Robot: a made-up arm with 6 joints.
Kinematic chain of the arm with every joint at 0, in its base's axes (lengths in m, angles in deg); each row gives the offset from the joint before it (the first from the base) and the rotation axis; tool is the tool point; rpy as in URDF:
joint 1: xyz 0 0 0.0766 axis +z
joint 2: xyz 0 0 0 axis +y
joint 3: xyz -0.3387 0 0.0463 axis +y
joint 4: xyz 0.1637 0 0.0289 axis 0.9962 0 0.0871
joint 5: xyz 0 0 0 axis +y
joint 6: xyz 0.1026 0 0.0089 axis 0.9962 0 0.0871
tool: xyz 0 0 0 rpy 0 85 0
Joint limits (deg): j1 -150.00..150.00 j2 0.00..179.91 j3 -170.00..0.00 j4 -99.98..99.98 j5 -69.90..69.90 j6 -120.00..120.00
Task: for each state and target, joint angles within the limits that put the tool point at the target. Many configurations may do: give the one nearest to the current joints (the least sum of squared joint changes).
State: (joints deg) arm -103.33 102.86 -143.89 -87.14 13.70 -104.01
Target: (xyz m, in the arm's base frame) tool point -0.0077 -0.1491 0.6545
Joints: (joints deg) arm -89.21 85.98 -139.87 -86.85 5.41 -104.01
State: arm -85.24 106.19 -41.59 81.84 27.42 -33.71
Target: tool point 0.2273 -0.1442 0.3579
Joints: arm -46.64 86.17 -64.13 88.22 40.03 -33.71
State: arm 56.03 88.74 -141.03 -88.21 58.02 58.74
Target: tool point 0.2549 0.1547 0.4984
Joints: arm 49.84 100.17 -124.21 -80.41 69.36 58.74
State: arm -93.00 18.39 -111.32 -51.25 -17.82 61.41
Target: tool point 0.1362 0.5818 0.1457
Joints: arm -99.50 0.00 -158.14 -44.96 -31.83 61.41
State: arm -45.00 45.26 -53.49 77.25 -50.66 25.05
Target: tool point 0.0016 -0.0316 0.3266
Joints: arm -38.36 36.37 -29.67 77.52 -13.72 25.05
